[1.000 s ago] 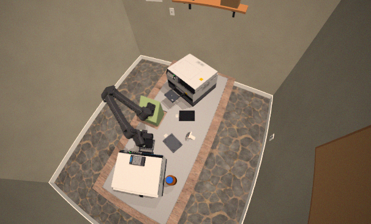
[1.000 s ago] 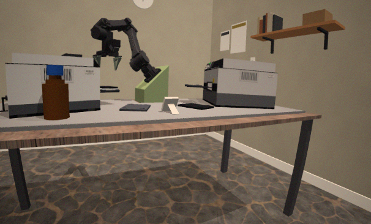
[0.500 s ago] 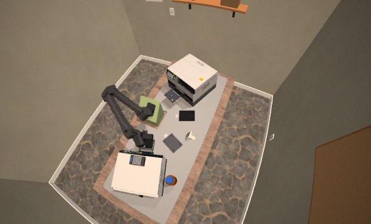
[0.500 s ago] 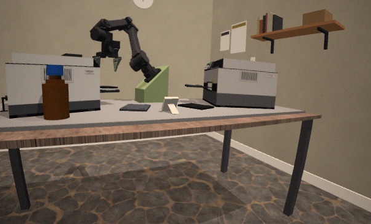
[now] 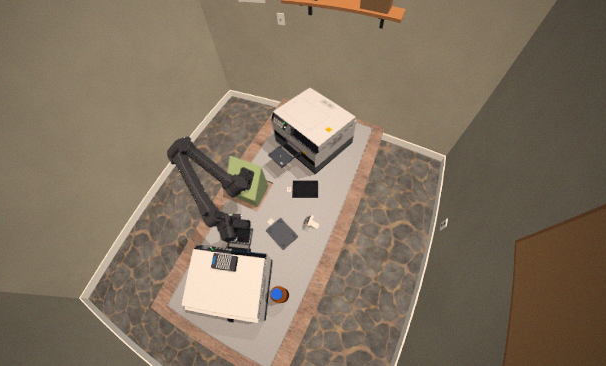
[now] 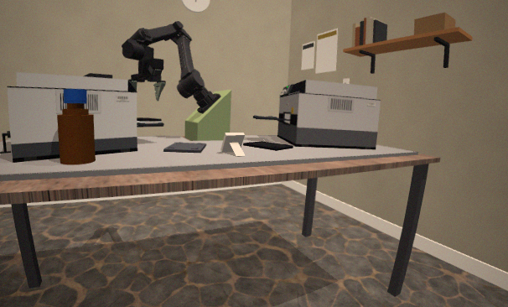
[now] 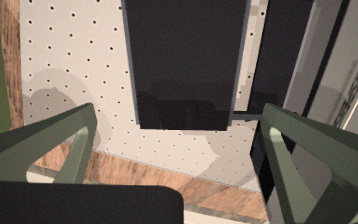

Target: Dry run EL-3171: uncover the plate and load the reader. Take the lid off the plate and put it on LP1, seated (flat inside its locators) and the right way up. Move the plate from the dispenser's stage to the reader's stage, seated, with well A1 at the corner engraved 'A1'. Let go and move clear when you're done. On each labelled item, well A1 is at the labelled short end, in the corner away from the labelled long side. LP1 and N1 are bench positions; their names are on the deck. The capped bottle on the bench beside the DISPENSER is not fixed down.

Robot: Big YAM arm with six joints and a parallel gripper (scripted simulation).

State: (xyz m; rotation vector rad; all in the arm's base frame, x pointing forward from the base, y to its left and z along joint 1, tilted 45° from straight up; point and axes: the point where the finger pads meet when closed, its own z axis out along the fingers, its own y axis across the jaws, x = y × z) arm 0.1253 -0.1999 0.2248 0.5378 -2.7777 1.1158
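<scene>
The dark lid lies 8 cm below my hand, 1 cm to the right of it and 1 cm behind it. From my hand the other things lie so: lidded white well plate 9 cm below, 1 cm to the right, 1 cm behind; brown capped bottle 35 cm ahead, 19 cm to the right, 6 cm below; grey pad 19 cm ahead, 17 cm below, 13 cm to the left.
</scene>
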